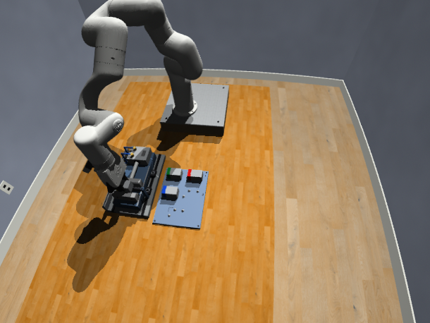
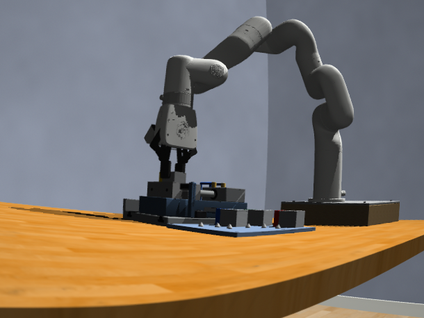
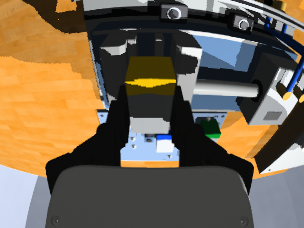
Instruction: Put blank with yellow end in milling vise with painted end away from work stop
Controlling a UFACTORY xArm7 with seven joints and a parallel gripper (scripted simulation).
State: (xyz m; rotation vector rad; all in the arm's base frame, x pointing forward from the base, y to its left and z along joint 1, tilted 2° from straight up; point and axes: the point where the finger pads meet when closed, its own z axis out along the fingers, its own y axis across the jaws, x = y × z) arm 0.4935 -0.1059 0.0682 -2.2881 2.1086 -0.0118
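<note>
Right now my hand is 20 mm above the yellow-ended blank. From my hand the other things lie so: milling vise (90 mm below, 70 mm behind); then fixed jaw (50 mm below, 30 mm ahead, 10 mm to the left); then blue-ended blank (160 mm to the left, 100 mm below, 40 mm behind).
</note>
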